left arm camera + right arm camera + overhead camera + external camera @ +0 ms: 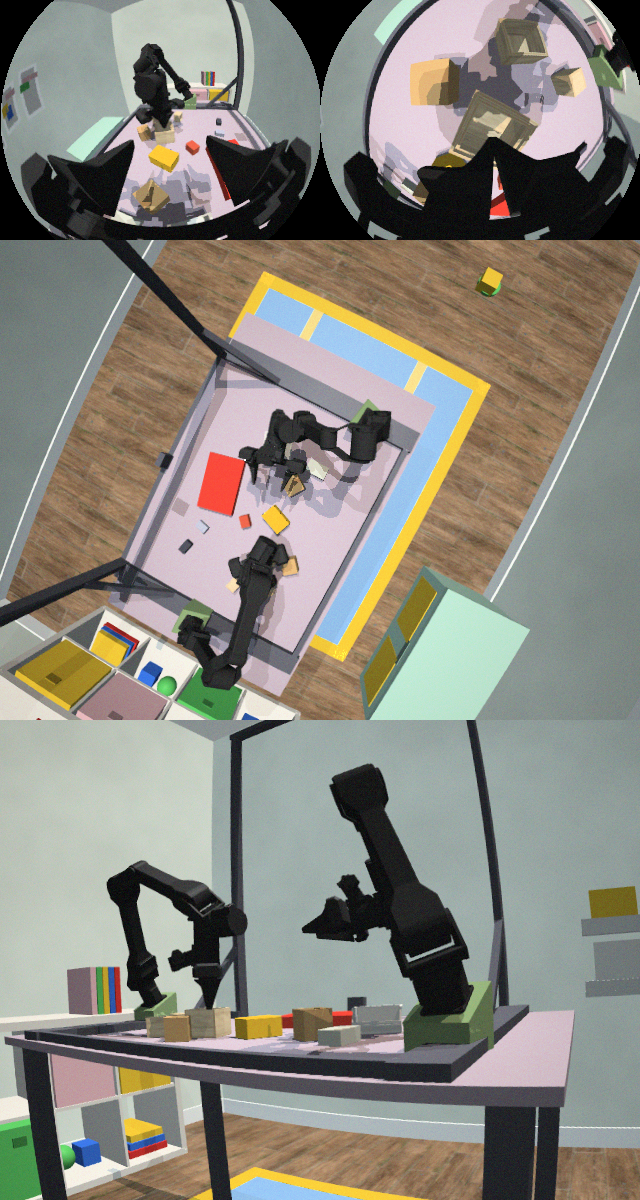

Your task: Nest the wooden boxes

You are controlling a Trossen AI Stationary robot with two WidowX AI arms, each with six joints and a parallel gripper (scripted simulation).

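The tan box is 9 cm ahead of my right hand, 7 cm below it and 2 cm to the left of it. From my right hand the other things lie so: pale block 34 cm to the left, 8 cm below, 6 cm behind; then flat red slab 28 cm behind, 8 cm to the left, 8 cm below; then red cube 13 cm behind, 8 cm below, 3 cm to the left.
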